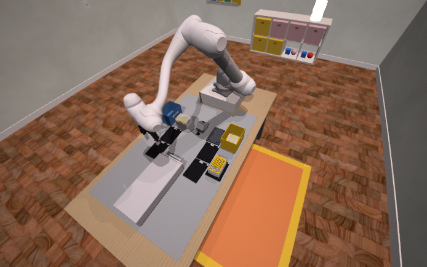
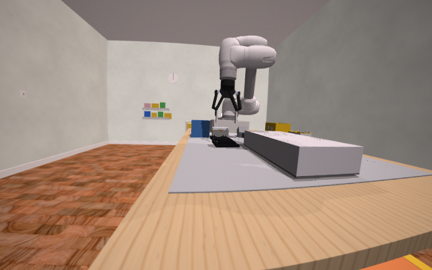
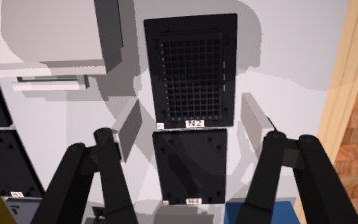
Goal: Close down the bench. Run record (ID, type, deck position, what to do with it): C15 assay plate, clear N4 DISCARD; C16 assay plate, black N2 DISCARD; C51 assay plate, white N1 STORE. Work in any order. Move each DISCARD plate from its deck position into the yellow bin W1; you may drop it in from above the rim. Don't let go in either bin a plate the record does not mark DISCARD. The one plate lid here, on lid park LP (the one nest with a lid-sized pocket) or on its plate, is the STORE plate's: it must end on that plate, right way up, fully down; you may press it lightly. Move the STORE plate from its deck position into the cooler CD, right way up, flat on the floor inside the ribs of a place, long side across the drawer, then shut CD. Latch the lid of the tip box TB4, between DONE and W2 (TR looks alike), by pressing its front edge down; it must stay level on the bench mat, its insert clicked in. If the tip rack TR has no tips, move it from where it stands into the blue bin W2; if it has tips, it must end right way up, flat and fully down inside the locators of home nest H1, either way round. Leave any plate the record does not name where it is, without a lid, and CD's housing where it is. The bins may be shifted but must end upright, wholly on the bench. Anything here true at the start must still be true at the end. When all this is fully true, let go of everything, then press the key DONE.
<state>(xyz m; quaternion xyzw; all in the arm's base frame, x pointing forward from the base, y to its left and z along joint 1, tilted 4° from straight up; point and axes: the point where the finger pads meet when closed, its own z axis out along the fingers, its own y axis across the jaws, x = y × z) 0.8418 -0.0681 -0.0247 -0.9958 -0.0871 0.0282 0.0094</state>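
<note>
Now: hand 12 cm above the black assay plate. Also, from my hand: plate lid (21 cm to the left, 11 cm below, 9 cm ahead); then black nest N4 (17 cm behind, 13 cm below, 2 cm to the right); then white plate (21 cm to the left, 12 cm below, 9 cm ahead).
</note>
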